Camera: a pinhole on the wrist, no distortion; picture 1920 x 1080 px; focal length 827.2 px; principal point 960.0 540.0 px. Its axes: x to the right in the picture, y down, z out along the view. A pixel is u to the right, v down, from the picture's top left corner.
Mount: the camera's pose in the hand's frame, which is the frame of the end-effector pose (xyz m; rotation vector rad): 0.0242 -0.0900 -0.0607 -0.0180 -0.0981 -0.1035
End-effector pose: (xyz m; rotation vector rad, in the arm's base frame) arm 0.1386 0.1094 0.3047 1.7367 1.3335 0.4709
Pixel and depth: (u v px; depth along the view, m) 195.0 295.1 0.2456
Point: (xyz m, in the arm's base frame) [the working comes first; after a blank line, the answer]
In the camera's frame: -0.2271 -0.0727 0.2456

0.0973 -0.1620 0.1546
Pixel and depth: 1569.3 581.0 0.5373
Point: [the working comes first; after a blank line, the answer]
In the camera's frame: 0.3958 0.0266 0.5373

0.5899 0.2405 -0.1252
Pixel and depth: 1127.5 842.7 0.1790
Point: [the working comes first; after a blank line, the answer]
In the camera's frame: 0.0362 0.0655 0.1790

0.2297 0.1070 0.2089
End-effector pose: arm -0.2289 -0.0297 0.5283 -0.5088 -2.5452 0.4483
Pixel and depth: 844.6 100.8 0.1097
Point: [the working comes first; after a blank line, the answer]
In the camera's frame: -0.0153 -0.0582 0.1097

-0.2865 -0.1692 0.5439
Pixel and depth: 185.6 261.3 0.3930
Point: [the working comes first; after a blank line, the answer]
In the camera's frame: -0.3679 -0.1324 0.3930

-0.1178 -0.4158 0.1964
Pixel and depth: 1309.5 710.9 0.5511
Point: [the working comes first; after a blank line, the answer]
In the camera's frame: 0.2328 0.1139 0.5511

-0.6676 -0.0360 0.1931
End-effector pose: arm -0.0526 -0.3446 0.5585 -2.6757 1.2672 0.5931
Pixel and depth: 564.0 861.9 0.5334
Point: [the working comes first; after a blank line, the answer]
In the camera's frame: -0.2554 0.2076 0.5334

-0.4497 -0.1381 0.2652
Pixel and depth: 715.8 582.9 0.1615
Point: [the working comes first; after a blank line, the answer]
In the camera's frame: -0.0477 0.0084 0.1615

-0.0464 -0.2447 0.4823
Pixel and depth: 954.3 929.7 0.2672
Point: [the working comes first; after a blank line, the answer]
In the camera's frame: -0.0018 0.1259 0.2672

-0.1390 -0.3228 0.3708
